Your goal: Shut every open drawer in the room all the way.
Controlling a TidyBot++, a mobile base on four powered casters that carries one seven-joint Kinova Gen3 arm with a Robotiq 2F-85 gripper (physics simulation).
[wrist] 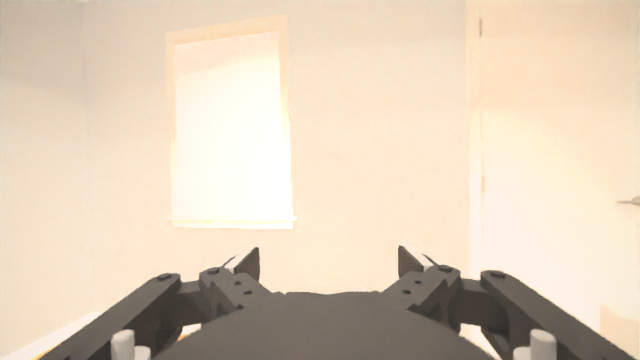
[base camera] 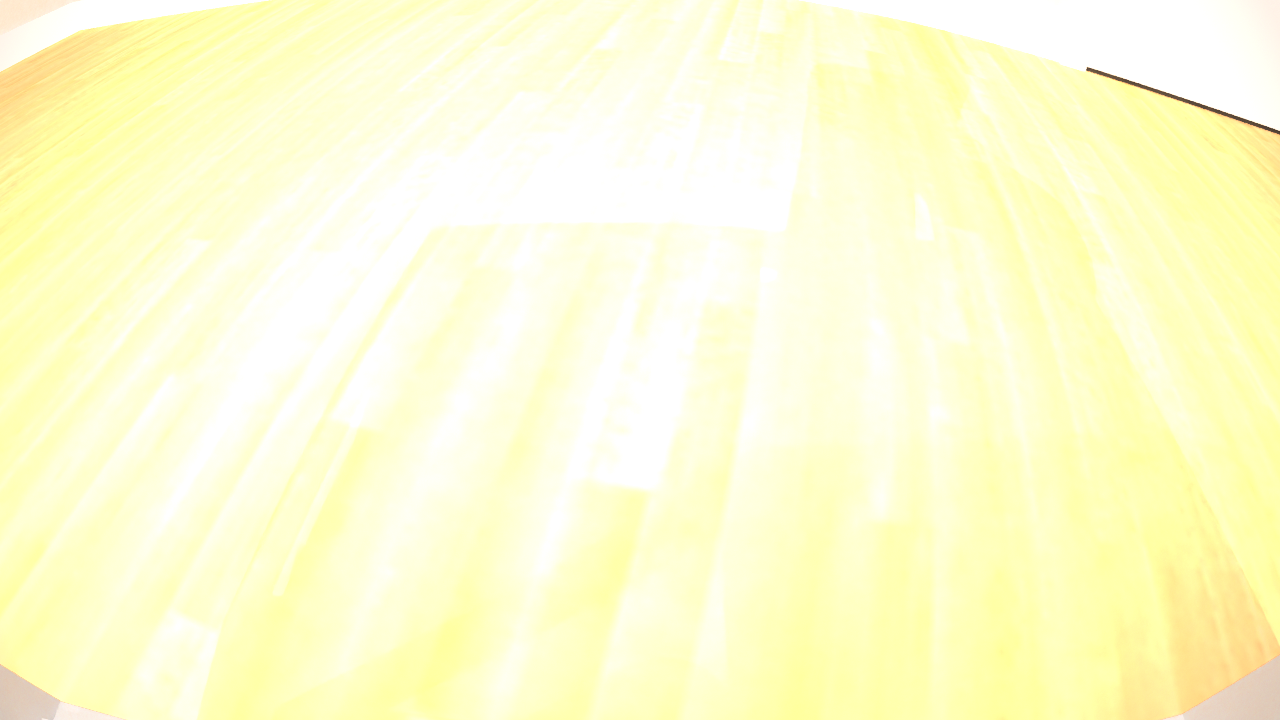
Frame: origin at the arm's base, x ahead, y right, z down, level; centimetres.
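Seen in the pictures: gripper, fingertip midpoint: (wrist: 328, 261).
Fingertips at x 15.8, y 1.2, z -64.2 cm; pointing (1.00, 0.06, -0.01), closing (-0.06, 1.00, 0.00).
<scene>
Pixels of each thing's top centre, then the offset from my fingertips to it. "spot": a spot on its surface instead. Level surfaces: height alone.
- bright window, surface spot: (wrist: 230, 135) spot: dx +150.3, dy -55.8, dz -33.4 cm
- lever handle, surface spot: (wrist: 631, 201) spot: dx +100.3, dy +152.3, dz +11.1 cm
- wooden floor, surface height: dz +103.8 cm
My gripper (wrist: 328, 261) is open in the wrist view, with its two fingertips wide apart and no object between them. It faces a pale wall (wrist: 375, 150). No drawer shows in the wrist view or the base camera view. The base camera view is strongly overexposed, so fine detail there is washed out.
A bright window (wrist: 230, 135) is in the wall, left of centre in the wrist view. A white door (wrist: 550, 150) with a lever handle (wrist: 631, 201) is at the right. The wooden floor (base camera: 805, 501) meets the wall at the top; a thin dark strip (base camera: 1181, 100) lies along the upper right edge.
</scene>
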